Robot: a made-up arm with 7 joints.
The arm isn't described. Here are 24 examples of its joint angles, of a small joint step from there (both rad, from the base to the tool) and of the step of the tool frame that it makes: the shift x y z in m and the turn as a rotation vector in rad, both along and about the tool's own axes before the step.
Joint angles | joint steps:
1: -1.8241 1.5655 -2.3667 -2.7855 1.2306 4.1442 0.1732 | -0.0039 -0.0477 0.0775 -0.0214 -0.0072 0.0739 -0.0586
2: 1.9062 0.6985 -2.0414 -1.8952 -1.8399 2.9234 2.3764 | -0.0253 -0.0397 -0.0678 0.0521 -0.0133 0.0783 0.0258
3: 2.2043 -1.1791 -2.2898 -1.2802 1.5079 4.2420 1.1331 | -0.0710 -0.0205 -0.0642 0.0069 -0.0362 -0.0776 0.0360
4: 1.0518 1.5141 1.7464 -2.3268 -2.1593 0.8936 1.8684 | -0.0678 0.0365 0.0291 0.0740 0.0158 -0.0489 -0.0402
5: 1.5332 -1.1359 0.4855 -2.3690 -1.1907 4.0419 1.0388 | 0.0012 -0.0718 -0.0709 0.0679 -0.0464 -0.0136 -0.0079
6: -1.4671 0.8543 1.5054 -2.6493 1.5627 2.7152 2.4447 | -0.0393 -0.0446 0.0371 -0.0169 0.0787 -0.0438 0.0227
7: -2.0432 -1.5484 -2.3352 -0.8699 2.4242 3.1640 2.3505 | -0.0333 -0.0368 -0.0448 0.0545 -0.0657 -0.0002 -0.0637
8: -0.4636 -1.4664 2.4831 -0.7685 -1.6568 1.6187 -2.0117 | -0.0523 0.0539 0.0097 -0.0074 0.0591 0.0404 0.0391
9: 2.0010 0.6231 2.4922 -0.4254 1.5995 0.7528 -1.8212 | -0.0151 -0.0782 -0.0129 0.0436 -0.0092 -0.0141 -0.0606
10: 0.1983 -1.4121 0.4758 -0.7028 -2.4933 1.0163 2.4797 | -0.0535 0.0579 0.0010 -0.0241 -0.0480 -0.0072 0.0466
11: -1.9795 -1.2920 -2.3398 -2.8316 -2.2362 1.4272 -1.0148 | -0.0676 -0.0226 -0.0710 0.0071 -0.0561 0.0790 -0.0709
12: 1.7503 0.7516 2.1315 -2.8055 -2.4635 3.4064 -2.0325 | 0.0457 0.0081 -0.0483 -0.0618 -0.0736 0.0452 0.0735
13: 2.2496 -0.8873 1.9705 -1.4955 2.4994 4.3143 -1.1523 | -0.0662 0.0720 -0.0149 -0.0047 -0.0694 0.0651 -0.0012
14: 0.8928 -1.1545 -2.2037 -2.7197 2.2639 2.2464 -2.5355 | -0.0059 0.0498 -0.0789 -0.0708 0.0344 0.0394 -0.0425
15: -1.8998 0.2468 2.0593 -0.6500 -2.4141 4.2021 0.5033 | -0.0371 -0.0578 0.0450 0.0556 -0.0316 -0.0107 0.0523
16: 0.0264 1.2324 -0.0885 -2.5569 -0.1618 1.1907 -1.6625 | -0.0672 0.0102 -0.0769 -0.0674 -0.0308 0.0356 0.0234
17: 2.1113 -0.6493 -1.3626 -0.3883 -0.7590 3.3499 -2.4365 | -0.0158 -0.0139 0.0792 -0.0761 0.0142 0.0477 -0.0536
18: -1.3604 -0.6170 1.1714 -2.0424 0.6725 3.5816 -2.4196 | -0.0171 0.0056 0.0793 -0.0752 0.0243 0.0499 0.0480
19: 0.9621 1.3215 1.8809 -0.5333 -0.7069 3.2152 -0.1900 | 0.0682 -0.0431 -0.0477 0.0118 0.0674 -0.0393 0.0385
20: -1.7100 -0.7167 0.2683 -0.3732 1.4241 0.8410 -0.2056 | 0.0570 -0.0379 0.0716 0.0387 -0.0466 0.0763 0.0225
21: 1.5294 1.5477 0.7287 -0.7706 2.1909 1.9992 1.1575 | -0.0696 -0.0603 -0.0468 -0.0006 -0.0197 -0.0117 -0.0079
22: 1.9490 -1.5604 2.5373 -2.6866 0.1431 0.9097 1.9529 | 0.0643 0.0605 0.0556 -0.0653 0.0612 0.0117 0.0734
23: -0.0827 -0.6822 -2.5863 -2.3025 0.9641 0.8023 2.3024 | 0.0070 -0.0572 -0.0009 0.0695 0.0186 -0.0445 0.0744
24: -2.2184 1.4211 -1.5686 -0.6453 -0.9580 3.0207 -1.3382 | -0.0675 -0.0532 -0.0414 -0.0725 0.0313 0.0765 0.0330
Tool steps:
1: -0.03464 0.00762 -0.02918 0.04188 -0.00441 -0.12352
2: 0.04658 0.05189 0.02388 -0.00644 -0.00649 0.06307
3: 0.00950 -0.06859 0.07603 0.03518 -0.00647 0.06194
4: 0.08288 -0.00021 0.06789 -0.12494 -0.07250 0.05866
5: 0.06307 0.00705 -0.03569 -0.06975 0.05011 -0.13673
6: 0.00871 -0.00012 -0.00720 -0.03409 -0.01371 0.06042
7: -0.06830 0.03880 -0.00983 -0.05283 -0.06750 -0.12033
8: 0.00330 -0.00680 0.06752 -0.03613 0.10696 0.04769
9: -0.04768 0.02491 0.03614 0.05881 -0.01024 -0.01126
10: -0.00779 0.04921 -0.08903 0.11501 -0.01318 0.03957
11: 0.00013 -0.00855 0.02043 -0.04389 0.08570 -0.02777
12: 0.01864 0.03861 0.00612 -0.13303 -0.00531 0.03361
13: 0.05738 -0.00434 0.05073 -0.11222 0.05190 0.03645
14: -0.02638 0.00910 -0.05871 -0.13069 -0.04642 0.00810
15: 0.03251 0.02607 0.02343 0.01445 -0.01369 -0.02734
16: -0.03551 0.03090 0.05308 0.04228 0.07821 -0.02187
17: 0.02576 -0.00173 0.00063 -0.03655 0.01233 0.03667
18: 0.05309 -0.04140 -0.01131 0.04082 0.03531 0.03823
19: -0.03545 -0.05737 0.02139 0.05563 -0.07752 0.07126
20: -0.00650 -0.08591 -0.01181 -0.01728 0.07323 -0.08906
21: -0.11104 -0.00365 0.01044 -0.02472 -0.00965 -0.11798
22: -0.01861 0.01640 0.02657 0.03053 -0.00773 0.06712
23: -0.01887 0.01177 -0.01305 -0.04091 0.03081 0.03012
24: 0.01896 -0.12633 0.04154 0.08114 0.05295 0.04976
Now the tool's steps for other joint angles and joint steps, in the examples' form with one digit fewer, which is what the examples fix.
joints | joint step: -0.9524 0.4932 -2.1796 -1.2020 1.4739 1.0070 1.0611 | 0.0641 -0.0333 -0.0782 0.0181 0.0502 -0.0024 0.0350
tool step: -0.0283 0.0179 -0.0418 0.0595 -0.0367 -0.0256
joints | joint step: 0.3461 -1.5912 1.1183 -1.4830 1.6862 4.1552 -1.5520 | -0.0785 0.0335 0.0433 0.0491 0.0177 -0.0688 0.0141
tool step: -0.0373 -0.0452 0.0090 0.1064 -0.0426 -0.0090
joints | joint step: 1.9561 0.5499 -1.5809 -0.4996 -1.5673 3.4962 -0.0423 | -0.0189 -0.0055 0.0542 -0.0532 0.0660 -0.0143 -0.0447
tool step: 0.0038 -0.0264 0.0100 0.0251 -0.0007 0.0726
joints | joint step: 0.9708 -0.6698 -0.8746 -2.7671 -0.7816 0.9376 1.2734 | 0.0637 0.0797 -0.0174 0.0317 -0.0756 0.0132 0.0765
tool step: 0.0021 -0.0182 -0.0156 -0.0626 0.0974 0.1314
